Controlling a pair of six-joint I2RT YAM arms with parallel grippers.
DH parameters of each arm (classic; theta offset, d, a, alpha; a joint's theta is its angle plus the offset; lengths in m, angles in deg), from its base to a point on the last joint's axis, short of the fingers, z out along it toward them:
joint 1: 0 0.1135 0.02 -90
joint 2: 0 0 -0.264 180
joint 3: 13.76 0 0.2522 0
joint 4: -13.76 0 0.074 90
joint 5: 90 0 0 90
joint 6: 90 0.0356 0 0
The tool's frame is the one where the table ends.
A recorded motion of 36 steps. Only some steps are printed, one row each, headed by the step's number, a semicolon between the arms.
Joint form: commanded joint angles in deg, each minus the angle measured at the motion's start. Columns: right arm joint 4, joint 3, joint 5, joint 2, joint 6, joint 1; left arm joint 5, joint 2, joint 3, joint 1, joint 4, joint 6.
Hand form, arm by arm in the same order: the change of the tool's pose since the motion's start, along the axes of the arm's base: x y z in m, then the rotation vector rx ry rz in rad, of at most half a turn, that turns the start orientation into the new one. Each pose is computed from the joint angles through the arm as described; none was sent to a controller.
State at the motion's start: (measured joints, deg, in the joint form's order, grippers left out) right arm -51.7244 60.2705 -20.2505 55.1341 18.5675 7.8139; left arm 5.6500 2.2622 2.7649 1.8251 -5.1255 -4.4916
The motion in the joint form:
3: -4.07 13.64 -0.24 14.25 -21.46 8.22; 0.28 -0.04 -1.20 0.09 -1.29 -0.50
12: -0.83 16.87 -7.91 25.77 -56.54 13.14; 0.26 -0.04 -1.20 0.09 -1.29 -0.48
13: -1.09 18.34 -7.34 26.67 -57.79 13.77; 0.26 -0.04 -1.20 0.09 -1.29 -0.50
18: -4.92 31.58 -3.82 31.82 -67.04 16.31; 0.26 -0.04 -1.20 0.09 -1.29 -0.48
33: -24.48 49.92 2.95 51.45 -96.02 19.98; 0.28 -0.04 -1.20 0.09 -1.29 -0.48
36: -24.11 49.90 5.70 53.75 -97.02 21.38; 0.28 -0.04 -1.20 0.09 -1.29 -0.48
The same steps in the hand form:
3: 0.0430 0.0396 0.0222 -0.2132 -0.0958 0.4101; 0.0007 0.0000 -0.0098 -0.0106 0.0433 -0.0024
12: 0.0821 0.0808 -0.0035 -0.3910 -0.3597 1.0037; 0.0007 0.0000 -0.0098 -0.0102 0.0433 -0.0021
13: 0.0848 0.0849 -0.0002 -0.4098 -0.3780 1.0236; 0.0007 0.0000 -0.0098 -0.0105 0.0433 -0.0021
18: 0.0996 0.1034 0.0404 -0.5505 -0.5415 1.1264; 0.0007 0.0000 -0.0098 -0.0102 0.0433 -0.0021
33: 0.1428 0.1442 0.0050 -0.7632 -0.4469 1.6556; 0.0007 0.0000 -0.0098 -0.0102 0.0433 -0.0024
36: 0.1474 0.1552 -0.0095 -0.8023 -0.4108 1.7005; 0.0007 0.0000 -0.0098 -0.0102 0.0433 -0.0024

